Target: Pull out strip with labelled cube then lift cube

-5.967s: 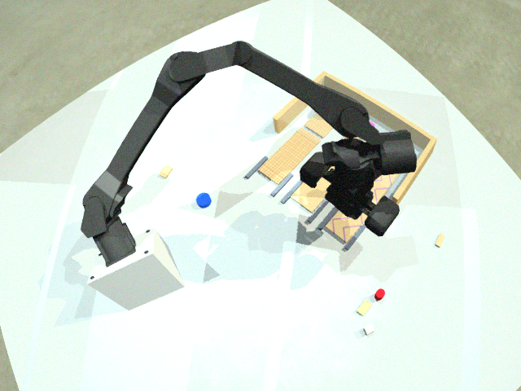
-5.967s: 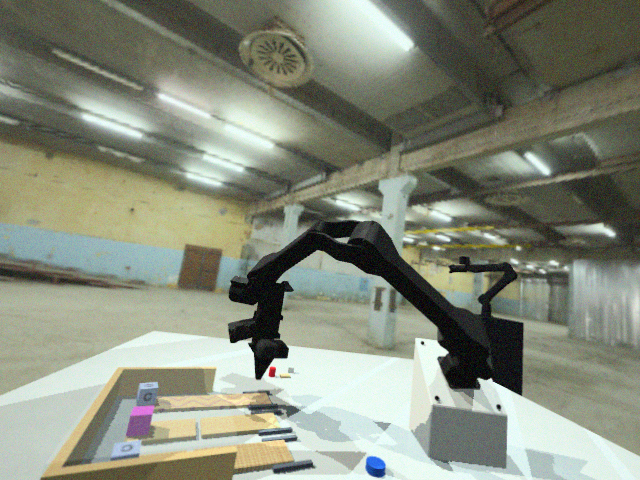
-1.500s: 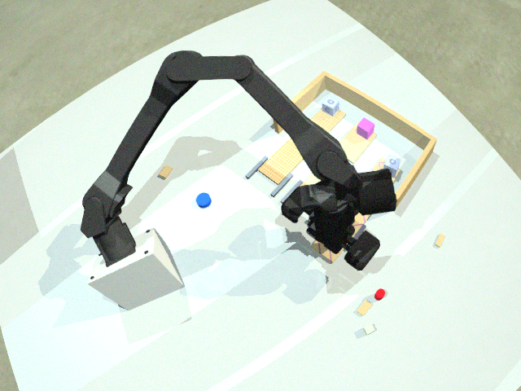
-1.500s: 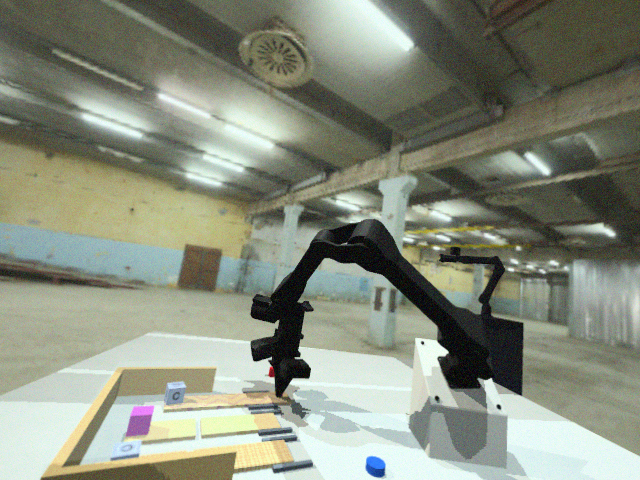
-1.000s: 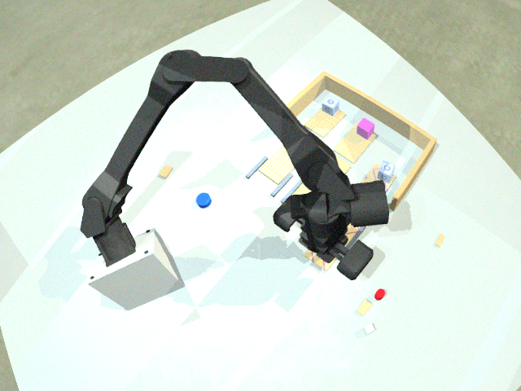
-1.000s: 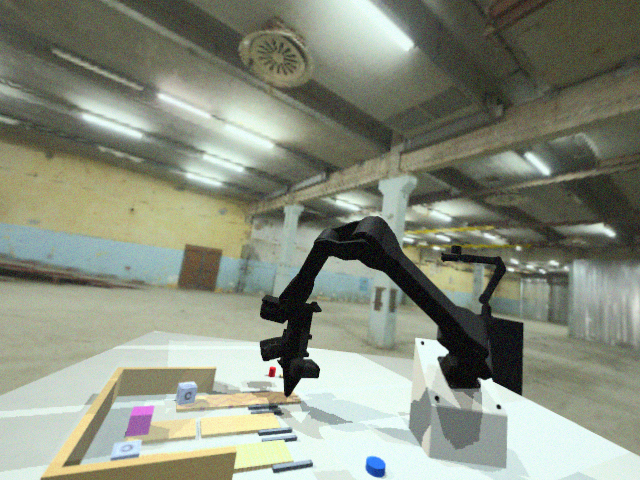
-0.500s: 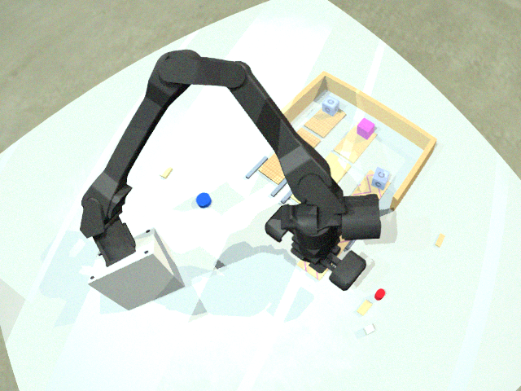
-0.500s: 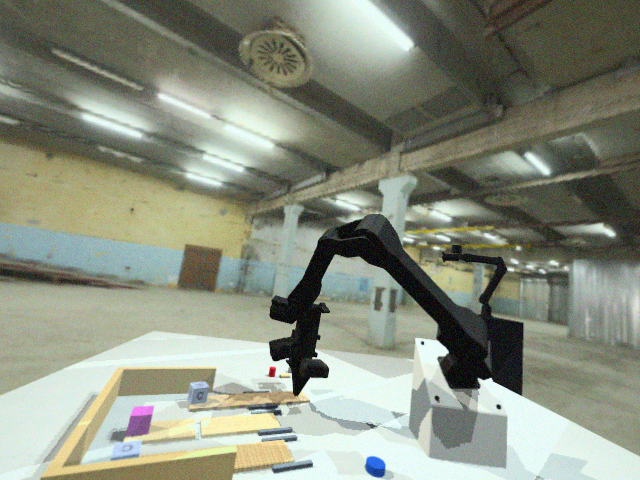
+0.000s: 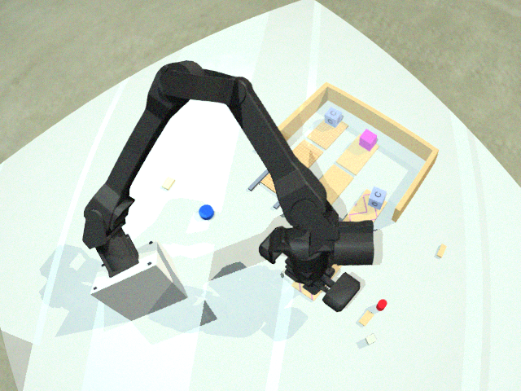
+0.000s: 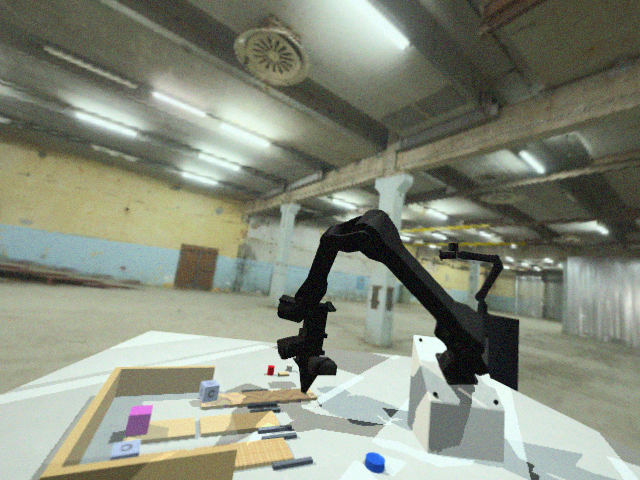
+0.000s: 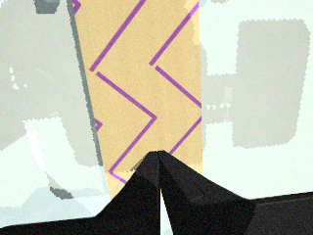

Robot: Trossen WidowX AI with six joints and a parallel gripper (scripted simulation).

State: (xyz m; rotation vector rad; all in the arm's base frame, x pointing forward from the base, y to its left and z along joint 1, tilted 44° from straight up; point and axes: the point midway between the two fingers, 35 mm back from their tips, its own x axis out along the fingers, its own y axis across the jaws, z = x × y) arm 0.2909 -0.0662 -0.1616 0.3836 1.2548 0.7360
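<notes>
The zigzag strip is 100 mm ahead of my gripper tip and 40 mm to the left of it. Round my gripper tip: red disc (80 mm ahead, 120 mm to the right, 10 mm above); then grid-patterned strip (110 mm ahead, 240 mm to the left); then blue disc (90 mm behind, 250 mm to the left).
</notes>
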